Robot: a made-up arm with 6 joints. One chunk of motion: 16 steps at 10 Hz.
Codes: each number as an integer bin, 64 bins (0 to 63) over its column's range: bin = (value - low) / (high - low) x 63, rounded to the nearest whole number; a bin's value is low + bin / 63 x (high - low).
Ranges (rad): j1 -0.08..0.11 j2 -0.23..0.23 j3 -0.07..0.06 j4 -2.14..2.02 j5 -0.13..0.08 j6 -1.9..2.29
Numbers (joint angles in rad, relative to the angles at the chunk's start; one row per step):
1: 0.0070 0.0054 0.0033 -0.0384 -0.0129 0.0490
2: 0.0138 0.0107 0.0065 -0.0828 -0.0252 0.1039
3: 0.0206 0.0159 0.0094 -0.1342 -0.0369 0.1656
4: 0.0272 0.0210 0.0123 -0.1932 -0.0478 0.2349
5: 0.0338 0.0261 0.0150 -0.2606 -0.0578 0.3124
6: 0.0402 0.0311 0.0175 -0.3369 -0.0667 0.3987
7: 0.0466 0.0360 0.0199 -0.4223 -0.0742 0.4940
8: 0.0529 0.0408 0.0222 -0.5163 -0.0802 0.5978
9: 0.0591 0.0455 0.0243 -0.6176 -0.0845 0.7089
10: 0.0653 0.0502 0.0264 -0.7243 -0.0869 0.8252
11: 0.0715 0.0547 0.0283 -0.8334 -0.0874 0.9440
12: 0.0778 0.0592 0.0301 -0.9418 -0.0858 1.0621
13: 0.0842 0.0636 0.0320 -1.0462 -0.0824 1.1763
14: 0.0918 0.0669 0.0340 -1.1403 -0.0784 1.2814
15: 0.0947 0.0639 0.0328 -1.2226 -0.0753 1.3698
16: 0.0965 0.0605 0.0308 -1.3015 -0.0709 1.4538
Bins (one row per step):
1: 29 32 36 32 35 29
2: 31 33 37 31 31 30
3: 33 34 38 30 28 31
4: 36 34 40 29 25 32
5: 38 35 41 28 22 33
6: 40 36 42 27 19 35
7: 42 36 44 26 17 36
8: 44 37 45 25 15 38
9: 46 38 46 23 14 39
10: 48 38 47 21 13 41
11: 50 39 48 20 13 43
12: 52 40 49 18 13 45
13: 54 40 49 17 14 46
14: 57 41 50 15 15 48
15: 58 40 50 14 16 49
16: 59 40 49 13 18 50

